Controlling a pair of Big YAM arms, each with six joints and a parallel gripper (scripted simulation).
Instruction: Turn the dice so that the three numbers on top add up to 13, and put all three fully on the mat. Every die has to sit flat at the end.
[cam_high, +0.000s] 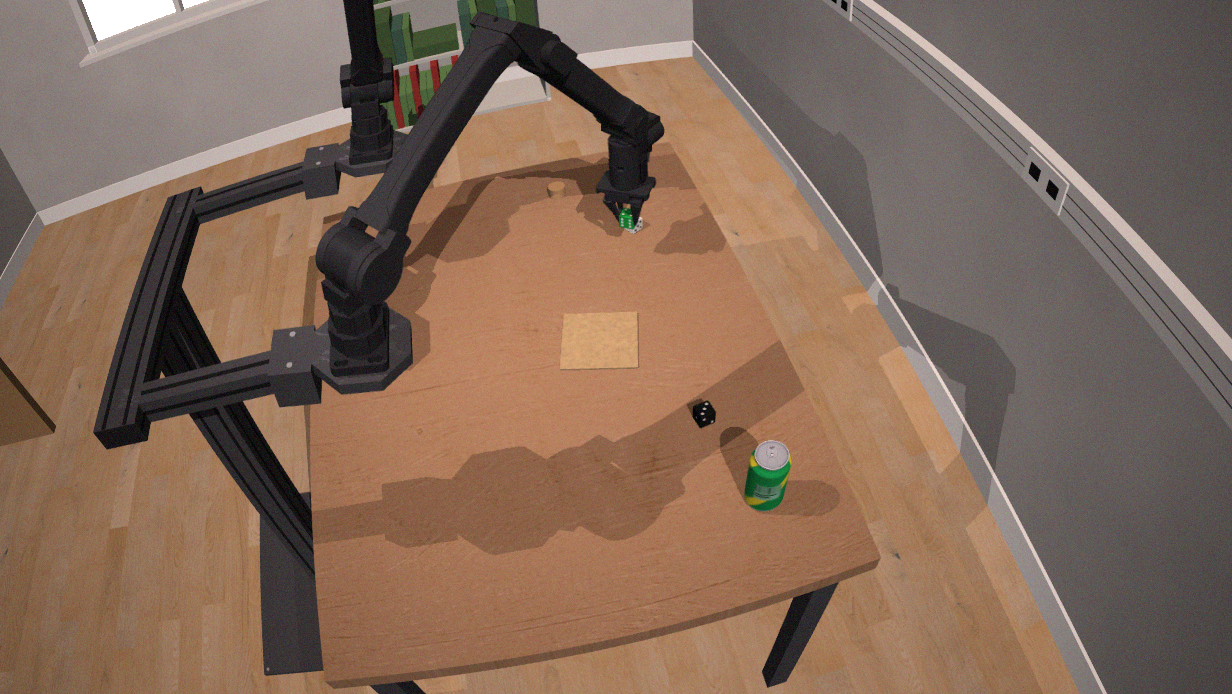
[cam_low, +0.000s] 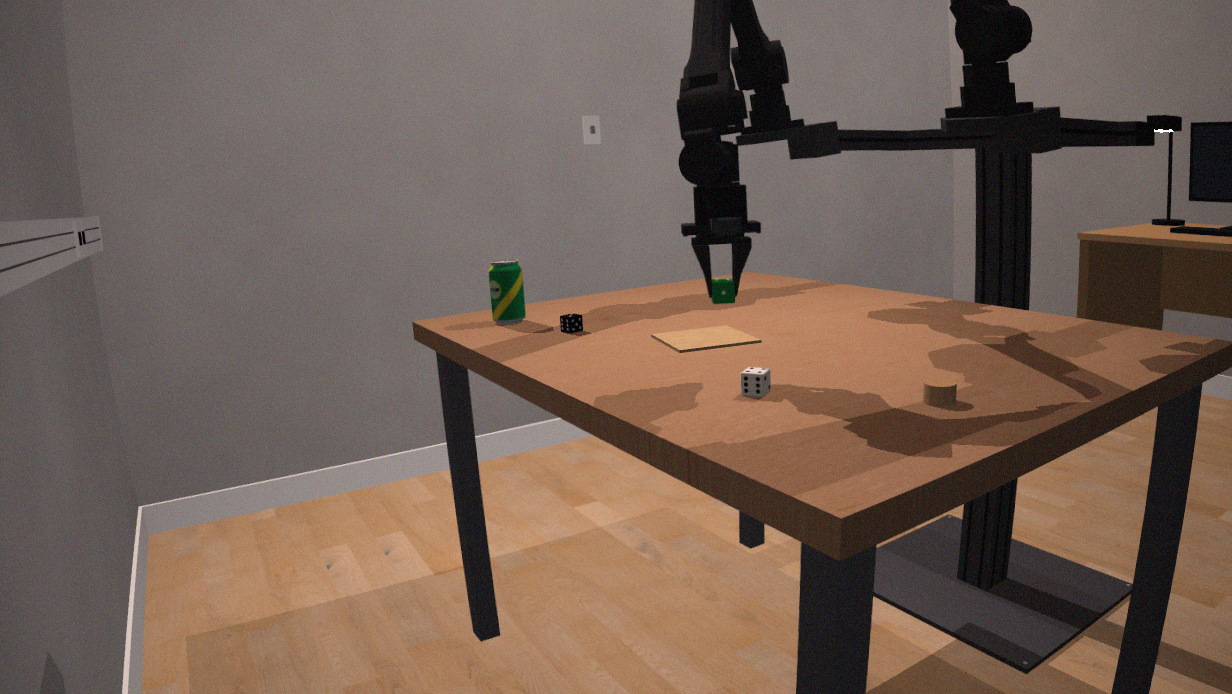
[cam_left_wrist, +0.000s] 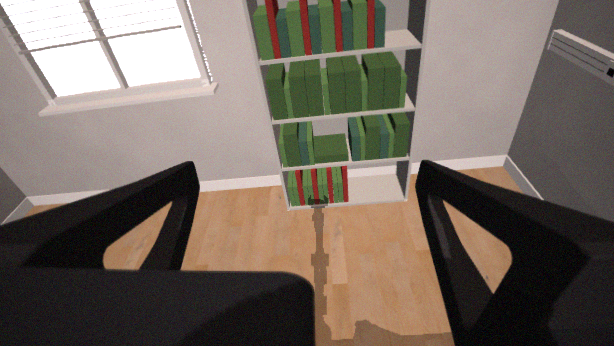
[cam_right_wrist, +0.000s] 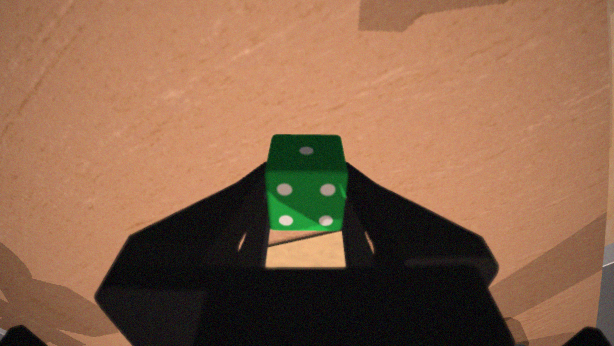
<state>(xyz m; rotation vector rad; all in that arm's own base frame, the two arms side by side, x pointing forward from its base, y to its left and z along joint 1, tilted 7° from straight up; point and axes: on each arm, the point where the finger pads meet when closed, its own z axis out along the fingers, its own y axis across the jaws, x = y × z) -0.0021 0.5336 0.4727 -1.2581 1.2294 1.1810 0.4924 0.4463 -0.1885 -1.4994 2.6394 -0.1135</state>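
Now: the mat 110 mm behind my right hand, 200 mm to the right of it and 110 mm below it. Round my right hand: green die right at my right hand; small wooden cylinder 100 mm behind, 290 mm to the left, 100 mm below.
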